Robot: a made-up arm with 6 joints.
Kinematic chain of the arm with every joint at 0, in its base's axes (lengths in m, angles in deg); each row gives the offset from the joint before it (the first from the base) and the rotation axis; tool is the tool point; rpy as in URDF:
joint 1: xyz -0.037 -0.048 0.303 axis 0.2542 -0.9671 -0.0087
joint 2: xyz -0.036 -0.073 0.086 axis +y
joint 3: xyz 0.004 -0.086 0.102 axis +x
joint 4: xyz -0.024 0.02 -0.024 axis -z
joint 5: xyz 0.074 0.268 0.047 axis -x
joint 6: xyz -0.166 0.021 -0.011 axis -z
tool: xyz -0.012 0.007 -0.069 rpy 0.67 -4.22 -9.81
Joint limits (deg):
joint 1: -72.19..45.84
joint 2: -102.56..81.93
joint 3: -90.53..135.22
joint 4: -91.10..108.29
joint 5: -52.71..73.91
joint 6: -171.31..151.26
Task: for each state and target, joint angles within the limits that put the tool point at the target. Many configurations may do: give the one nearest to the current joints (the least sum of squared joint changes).
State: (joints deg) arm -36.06 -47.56 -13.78 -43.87 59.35 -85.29
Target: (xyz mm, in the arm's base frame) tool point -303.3 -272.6 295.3
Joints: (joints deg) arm -7.32 -49.23 -22.71 -82.83 44.96 -80.91
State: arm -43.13 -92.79 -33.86 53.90 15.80 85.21
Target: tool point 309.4 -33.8 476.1
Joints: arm -69.96 -89.76 -34.59 86.95 -10.76 83.20
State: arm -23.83 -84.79 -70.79 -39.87 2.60 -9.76
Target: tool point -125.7 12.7 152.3
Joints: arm -15.43 -74.90 -25.75 -23.34 -22.76 -6.01
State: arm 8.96 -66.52 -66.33 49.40 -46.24 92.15
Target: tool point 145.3 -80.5 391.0
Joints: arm 19.06 -55.96 -64.62 31.23 -36.05 93.77
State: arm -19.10 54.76 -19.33 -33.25 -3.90 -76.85
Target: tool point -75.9 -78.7 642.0
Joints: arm -22.44 68.51 -37.36 -34.69 25.26 -81.49
